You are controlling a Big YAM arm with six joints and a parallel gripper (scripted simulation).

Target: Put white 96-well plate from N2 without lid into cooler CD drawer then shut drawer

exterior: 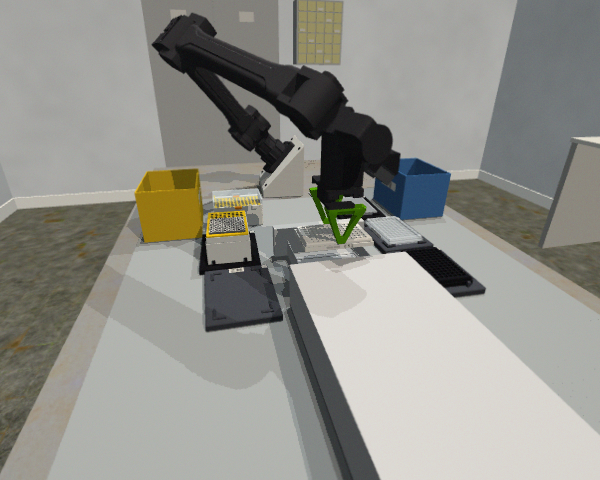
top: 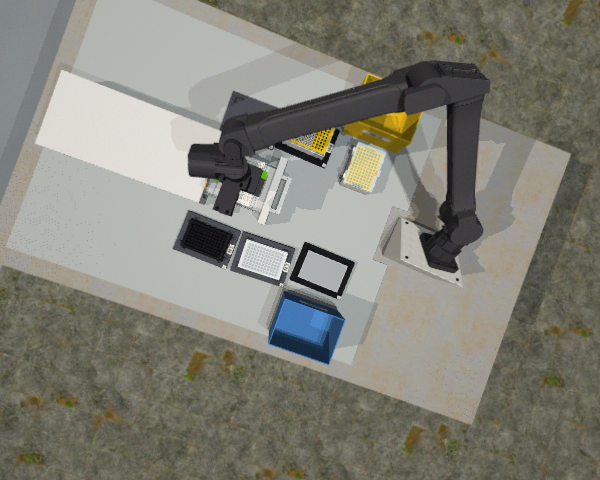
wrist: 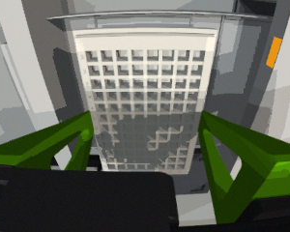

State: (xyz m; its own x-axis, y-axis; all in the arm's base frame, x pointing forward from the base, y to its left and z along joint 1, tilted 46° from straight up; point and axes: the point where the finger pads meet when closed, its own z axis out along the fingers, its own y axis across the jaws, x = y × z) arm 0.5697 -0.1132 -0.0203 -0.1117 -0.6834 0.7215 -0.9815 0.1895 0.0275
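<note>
Now: the cooler's drawer 4 cm ahead of my hand, 1 cm to the right of it and 7 cm below it. Also, from my hand: white 96-well plate: 1 cm below; cooler CD: 17 cm ahead, 2 cm to the right, 6 cm below; black plate: 7 cm ahead, 19 cm to the left, 7 cm below.
</note>
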